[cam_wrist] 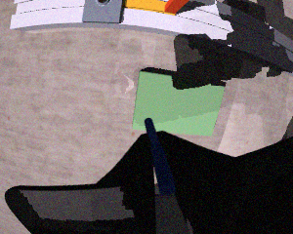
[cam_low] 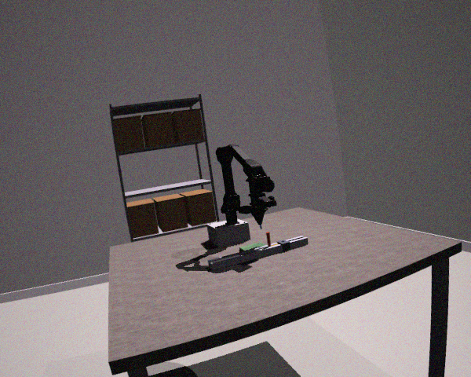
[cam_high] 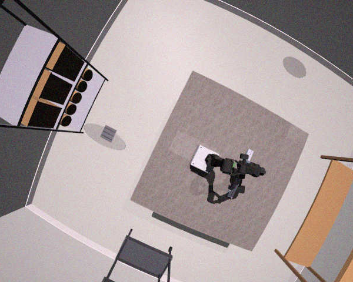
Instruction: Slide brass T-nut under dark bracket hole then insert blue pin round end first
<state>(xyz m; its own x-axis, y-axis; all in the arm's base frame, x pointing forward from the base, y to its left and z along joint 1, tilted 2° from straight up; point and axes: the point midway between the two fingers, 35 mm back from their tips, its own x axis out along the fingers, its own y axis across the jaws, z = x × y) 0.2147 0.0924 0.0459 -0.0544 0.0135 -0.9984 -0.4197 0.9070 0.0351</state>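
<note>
My gripper tip is 1 cm past the green tray, 3 cm to the left of it and 10 cm above it. From my gripper tip the other things lie so: blue pin: right at my gripper tip.
</note>
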